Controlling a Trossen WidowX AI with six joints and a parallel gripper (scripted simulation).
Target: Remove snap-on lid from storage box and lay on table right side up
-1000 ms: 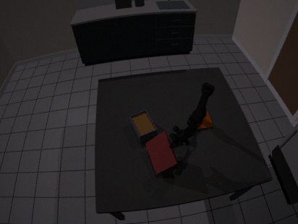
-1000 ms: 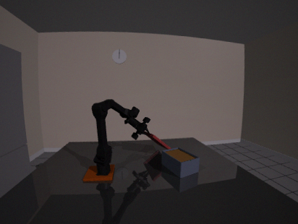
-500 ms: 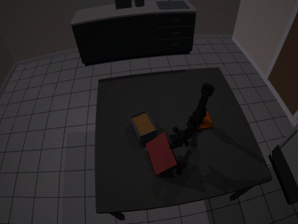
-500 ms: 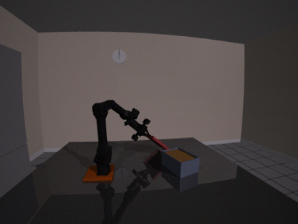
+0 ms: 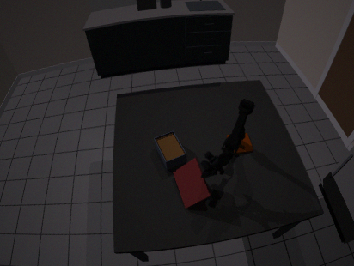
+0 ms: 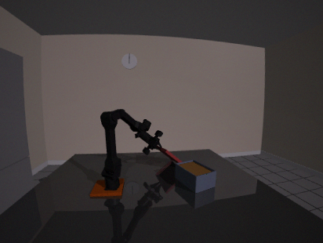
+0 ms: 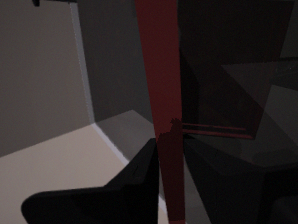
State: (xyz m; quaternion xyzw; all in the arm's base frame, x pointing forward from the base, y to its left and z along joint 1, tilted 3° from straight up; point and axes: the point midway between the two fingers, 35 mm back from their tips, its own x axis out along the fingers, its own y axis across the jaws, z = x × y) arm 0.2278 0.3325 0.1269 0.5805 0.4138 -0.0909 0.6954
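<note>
The lid is 60 mm ahead of my gripper tip, 20 mm to the left of it and 50 mm below it. The rest, counted from my gripper tip: grey-blue storage box 200 mm ahead, 240 mm to the right, 80 mm below.
</note>
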